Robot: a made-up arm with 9 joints.
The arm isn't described. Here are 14 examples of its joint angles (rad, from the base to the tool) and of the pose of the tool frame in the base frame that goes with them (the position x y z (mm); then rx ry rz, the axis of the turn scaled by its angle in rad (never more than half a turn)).
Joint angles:
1: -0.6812 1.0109 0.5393 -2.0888 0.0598 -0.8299 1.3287 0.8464 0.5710
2: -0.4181 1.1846 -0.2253 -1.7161 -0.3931 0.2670 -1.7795 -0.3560 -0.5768
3: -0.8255 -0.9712 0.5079 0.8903 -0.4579 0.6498 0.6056 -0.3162 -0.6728
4: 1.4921 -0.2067 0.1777 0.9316 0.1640 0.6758 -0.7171 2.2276 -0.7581
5: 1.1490 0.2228 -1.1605 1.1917 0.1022 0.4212 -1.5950 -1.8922 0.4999
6: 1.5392 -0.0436 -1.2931 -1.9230 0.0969 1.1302 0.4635 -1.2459 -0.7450
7: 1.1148 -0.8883 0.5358 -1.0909 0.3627 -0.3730 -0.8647 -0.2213 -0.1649
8: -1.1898 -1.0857 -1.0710 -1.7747 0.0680 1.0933 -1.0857 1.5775 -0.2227
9: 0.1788 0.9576 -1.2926 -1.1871 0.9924 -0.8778 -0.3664 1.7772 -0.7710
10: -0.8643 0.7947 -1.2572 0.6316 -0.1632 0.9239 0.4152 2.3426 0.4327
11: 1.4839 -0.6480 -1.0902 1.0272 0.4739 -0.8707 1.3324 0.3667 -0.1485
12: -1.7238 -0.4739 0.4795 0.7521 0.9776 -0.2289 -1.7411 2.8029 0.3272
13: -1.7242 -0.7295 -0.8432 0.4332 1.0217 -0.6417 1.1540 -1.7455 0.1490
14: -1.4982 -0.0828 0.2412 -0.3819 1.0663 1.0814 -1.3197 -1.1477 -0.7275
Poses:
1: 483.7 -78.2 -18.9 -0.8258 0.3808 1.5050
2: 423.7 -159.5 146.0 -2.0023 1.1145 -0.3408
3: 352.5 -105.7 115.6 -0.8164 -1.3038 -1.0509
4: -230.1 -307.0 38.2 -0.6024 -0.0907 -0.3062
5: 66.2 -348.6 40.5 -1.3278 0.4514 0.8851
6: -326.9 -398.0 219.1 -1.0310 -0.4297 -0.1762
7: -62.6 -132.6 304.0 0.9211 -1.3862 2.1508
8: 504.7 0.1 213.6 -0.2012 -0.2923 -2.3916
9: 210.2 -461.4 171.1 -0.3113 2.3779 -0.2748
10: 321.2 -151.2 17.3 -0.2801 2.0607 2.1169
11: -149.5 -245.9 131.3 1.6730 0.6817 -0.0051
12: 365.3 194.4 65.9 -0.9698 -0.8504 1.3434
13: 208.0 172.3 225.2 -2.6066 -0.5644 -0.1511
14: 302.1 1.8 171.5 -0.9648 -2.0170 0.0105
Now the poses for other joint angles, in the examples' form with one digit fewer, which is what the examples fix.
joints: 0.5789 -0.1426 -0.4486 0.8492 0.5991 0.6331 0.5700 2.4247 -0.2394
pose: 71 -330 58 1.105 0.845 0.081
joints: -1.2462 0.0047 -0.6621 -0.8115 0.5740 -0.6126 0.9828 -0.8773 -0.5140
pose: 388 84 191 2.538 0.056 -0.382
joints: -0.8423 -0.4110 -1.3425 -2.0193 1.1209 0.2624 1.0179 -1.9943 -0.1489
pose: 488 -135 259 0.189 2.786 -0.472
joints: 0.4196 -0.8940 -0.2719 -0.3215 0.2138 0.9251 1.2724 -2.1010 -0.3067
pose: 11 -288 219 2.568 1.047 0.925
